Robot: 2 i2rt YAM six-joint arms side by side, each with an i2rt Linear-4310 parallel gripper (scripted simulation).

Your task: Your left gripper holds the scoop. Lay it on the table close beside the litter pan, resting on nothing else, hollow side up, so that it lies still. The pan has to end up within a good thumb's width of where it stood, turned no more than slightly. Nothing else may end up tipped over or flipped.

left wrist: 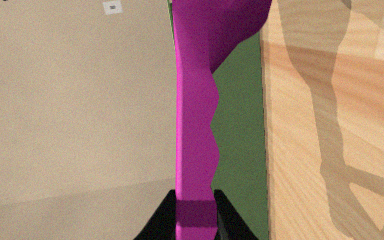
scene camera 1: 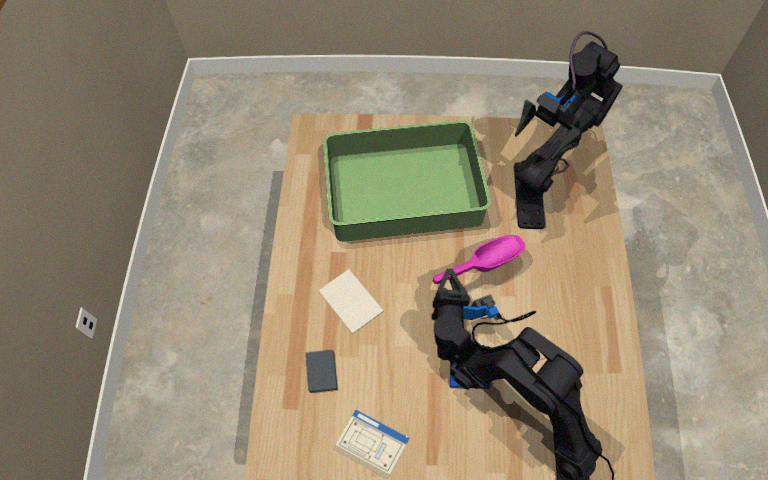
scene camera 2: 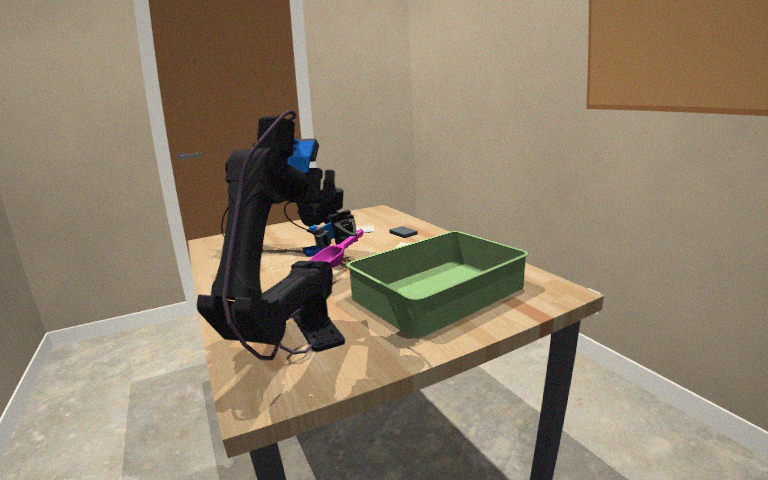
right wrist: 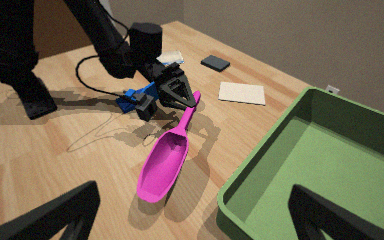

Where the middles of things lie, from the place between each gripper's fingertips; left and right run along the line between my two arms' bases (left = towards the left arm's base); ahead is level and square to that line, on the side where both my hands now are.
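Labels:
From my left hand (scene camera 1: 449,271), there's a dark grey box (scene camera 1: 321,373) that's 30 cm ahead, 19 cm to the left and 9 cm below. There's a green litter pan (scene camera 1: 391,181) too, 29 cm to the right of that same hand, 8 cm ahead of it and 6 cm below it. And the magenta scoop (scene camera 1: 490,255) is 3 cm to the right of my left hand, 7 cm behind it and 2 cm below it. Going by its middle, the scoop is nearer to my left hand than to my right hand.
Counting from my right hand (scene camera 2: 314,192) instead, the dark grey box is 490 mm ahead, 390 mm to the left and 280 mm below. You'd find the green litter pan 280 mm ahead of my right hand, 80 mm to the right of it and 250 mm below it, and the magenta scoop is 120 mm ahead of that hand, 170 mm to the left of it and 220 mm below it.

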